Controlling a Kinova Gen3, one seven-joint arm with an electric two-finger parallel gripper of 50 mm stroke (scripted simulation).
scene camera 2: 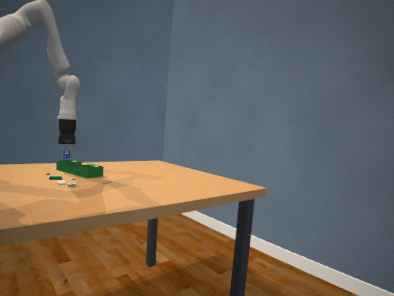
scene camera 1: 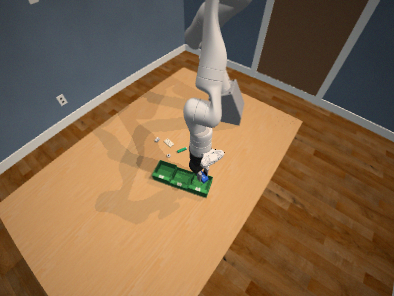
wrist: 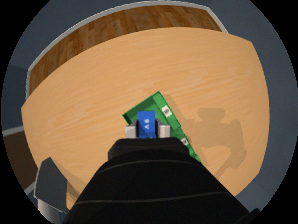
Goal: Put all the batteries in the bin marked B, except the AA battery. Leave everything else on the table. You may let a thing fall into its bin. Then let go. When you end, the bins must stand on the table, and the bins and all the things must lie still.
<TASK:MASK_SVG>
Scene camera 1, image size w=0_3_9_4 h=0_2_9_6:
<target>green three-part bin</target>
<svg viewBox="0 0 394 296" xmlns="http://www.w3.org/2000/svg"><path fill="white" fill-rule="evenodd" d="M159 161L152 173L153 180L207 198L212 184L211 176L208 175L209 180L203 184L197 179L197 173L179 168L177 165L169 162Z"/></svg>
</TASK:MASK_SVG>
